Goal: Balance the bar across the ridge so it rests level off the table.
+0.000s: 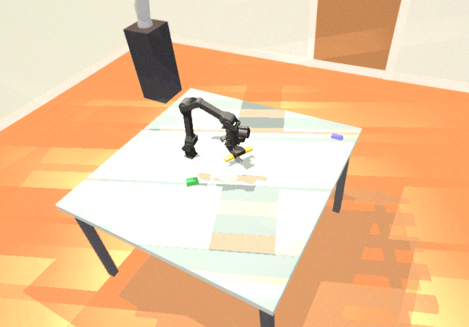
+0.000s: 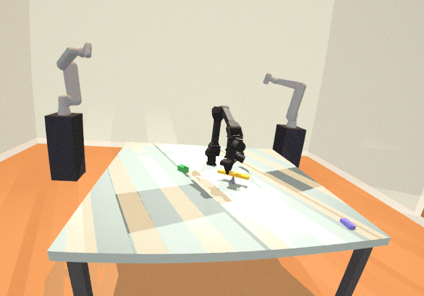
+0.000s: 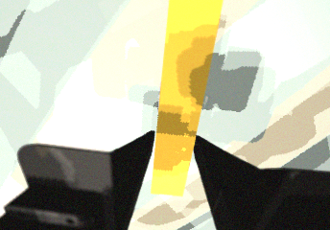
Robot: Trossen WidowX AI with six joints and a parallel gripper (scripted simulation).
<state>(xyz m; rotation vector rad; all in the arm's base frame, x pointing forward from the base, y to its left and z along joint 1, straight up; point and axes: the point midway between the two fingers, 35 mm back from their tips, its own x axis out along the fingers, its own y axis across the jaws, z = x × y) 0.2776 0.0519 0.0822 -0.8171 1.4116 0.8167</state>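
My gripper tip is now 3 cm to the right of the yellow bar and 1 cm short of it. Also, from my gripper tip: purple block 46 cm ahead, 45 cm to the left, 4 cm below; then green block 25 cm to the right, 13 cm behind, 3 cm below.
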